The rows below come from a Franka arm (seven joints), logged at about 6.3 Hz.
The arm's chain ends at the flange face. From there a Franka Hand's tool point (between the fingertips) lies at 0.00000 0.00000 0.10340 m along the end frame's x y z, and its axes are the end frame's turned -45 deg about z.
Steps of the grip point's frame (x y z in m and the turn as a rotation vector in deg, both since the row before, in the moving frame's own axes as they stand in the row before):
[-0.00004, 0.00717, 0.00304, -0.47, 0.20, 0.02]
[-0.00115, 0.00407, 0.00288, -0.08, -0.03, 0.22]
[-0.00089, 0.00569, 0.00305, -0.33, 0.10, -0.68]
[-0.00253, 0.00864, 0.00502, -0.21, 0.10, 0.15]
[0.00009, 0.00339, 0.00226, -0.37, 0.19, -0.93]
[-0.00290, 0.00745, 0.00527, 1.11, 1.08, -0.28]
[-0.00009, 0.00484, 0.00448, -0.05, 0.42, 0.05]
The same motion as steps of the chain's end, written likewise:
[0.00419, 0.00475, 0.00304, -0.19, 0.47, 0.02]
[0.00200, 0.00355, 0.00288, -0.08, 0.04, 0.22]
[0.00284, 0.00436, 0.00305, -0.16, 0.30, -0.68]
[0.00393, 0.00776, 0.00502, -0.08, 0.22, 0.15]
[0.00174, 0.00211, 0.00226, -0.13, 0.40, -0.93]
[0.00326, 0.01011, 0.00531, 1.55, -0.02, -0.28]
[0.00276, 0.00396, 0.00448, 0.26, 0.33, 0.05]

